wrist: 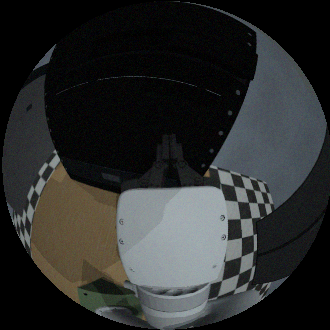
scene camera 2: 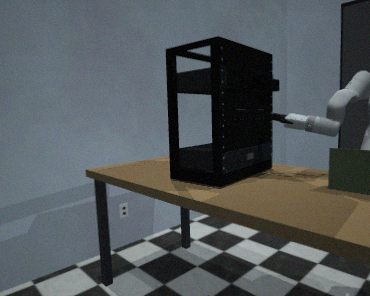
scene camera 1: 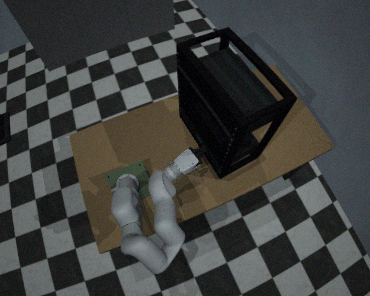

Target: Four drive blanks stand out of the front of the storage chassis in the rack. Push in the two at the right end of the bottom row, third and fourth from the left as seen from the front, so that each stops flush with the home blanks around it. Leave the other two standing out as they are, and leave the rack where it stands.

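Frame: origin at the arm's base, x ahead, y left, z up, level; metres.
Seen in the pictures: gripper, between the fingertips: (wrist: 168,140) (scene camera 2: 272,116) (scene camera 1: 206,147); arm's base, origin of its link: (scene camera 2: 369,166) (scene camera 1: 127,183).
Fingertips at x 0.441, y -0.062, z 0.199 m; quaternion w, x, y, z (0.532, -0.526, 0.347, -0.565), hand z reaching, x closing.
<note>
Pixels of each thing's top centre, then the offset from my fingertips to it. "spot": a spot on its surface instead. Level surfaces: height alone.
- dark block, a spot on its surface: (scene camera 2: 275,85) spot: dx -0.001, dy -0.032, dz +0.153 m
- low panel with a pale label, a spot on its surface: (wrist: 111,177) (scene camera 2: 250,156) spot: dx +0.039, dy +0.138, dz -0.186 m
- wooden table, height of its surface: dz -0.291 m
The black rack (scene camera 1: 289,100) (scene camera 2: 217,112) (wrist: 236,102) stands upright on the table. Its front faces the arm. The storage chassis (scene camera 2: 247,114) (wrist: 135,107) shows as a very dark front with thin pale lines above. The four standing-out drive blanks cannot be told apart from the home blanks in the dark. My gripper (scene camera 1: 202,150) (scene camera 2: 273,117) (wrist: 168,140) is shut and empty. Its fingertips are at or very near the chassis front, toward the right end and below the pale lines in the wrist view. Contact and the blank behind the tips cannot be made out.
A dark block (scene camera 2: 275,85) sticks out at the rack's upper front, above my gripper. A low panel with a pale label (scene camera 2: 251,156) (wrist: 111,177) lies below. The arm's green base plate (scene camera 1: 135,172) (scene camera 2: 347,170) is on the wooden table (scene camera 1: 145,120) (scene camera 2: 280,200) (wrist: 75,225).
</note>
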